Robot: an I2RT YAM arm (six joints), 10 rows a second.
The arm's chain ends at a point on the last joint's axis. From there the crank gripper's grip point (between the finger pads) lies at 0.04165 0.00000 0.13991 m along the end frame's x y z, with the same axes.
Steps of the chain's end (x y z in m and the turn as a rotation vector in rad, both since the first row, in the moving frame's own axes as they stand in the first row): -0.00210 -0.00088 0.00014 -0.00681 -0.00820 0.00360; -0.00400 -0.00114 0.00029 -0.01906 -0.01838 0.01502; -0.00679 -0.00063 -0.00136 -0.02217 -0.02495 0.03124; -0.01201 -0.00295 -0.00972 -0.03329 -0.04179 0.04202; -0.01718 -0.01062 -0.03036 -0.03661 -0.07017 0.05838; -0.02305 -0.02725 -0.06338 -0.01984 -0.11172 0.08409; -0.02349 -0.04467 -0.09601 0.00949 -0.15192 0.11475
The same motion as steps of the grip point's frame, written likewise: -0.00325 0.00022 0.00047 -0.00681 -0.00820 0.00360; -0.00660 0.00214 0.00100 -0.01906 -0.01838 0.01502; -0.01036 0.00373 -0.00041 -0.02217 -0.02495 0.03124; -0.01802 0.00336 -0.00821 -0.03329 -0.04179 0.04202; -0.02730 -0.00331 -0.02792 -0.03661 -0.07017 0.05838; -0.03915 -0.02160 -0.05968 -0.01984 -0.11172 0.08409; -0.04529 -0.04249 -0.09131 0.00949 -0.15192 0.11475
